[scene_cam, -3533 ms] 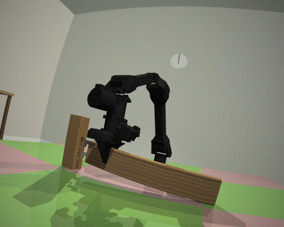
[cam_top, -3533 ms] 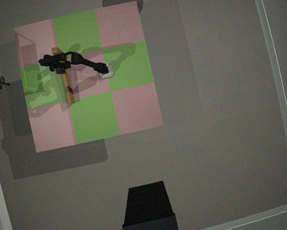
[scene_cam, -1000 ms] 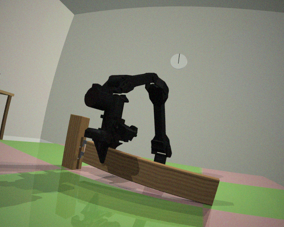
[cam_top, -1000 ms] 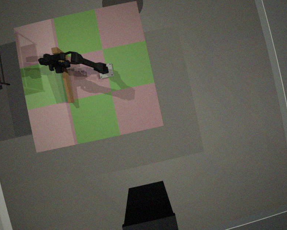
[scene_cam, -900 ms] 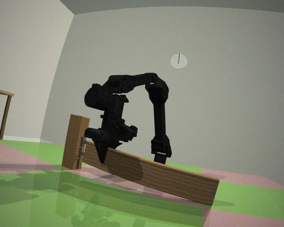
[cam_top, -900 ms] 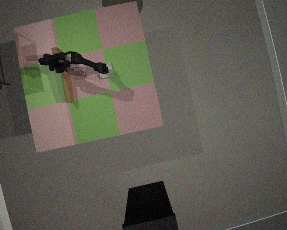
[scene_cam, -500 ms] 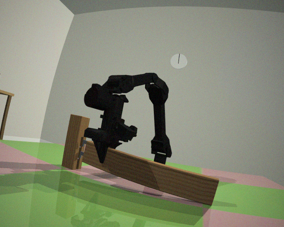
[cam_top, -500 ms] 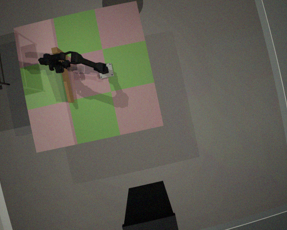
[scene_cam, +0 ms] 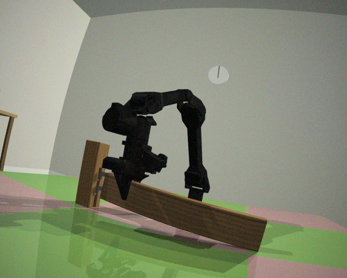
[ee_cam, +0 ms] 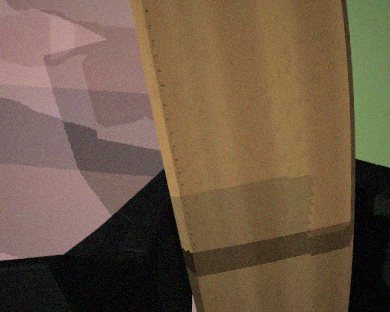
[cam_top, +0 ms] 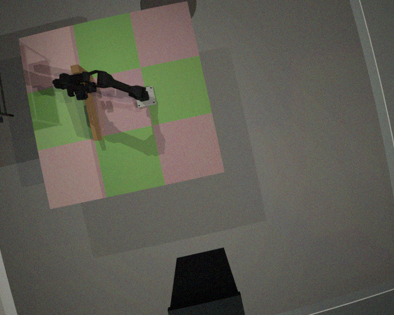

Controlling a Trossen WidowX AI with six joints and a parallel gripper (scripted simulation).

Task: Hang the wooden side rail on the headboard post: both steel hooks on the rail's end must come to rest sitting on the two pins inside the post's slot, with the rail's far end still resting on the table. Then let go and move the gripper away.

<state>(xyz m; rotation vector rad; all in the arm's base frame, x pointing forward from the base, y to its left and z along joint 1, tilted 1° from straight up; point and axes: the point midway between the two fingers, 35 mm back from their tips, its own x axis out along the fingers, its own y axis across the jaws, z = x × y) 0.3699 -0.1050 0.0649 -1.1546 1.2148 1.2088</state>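
Right now the headboard post is 12 cm to the right of my gripper tip and 4 cm above it.
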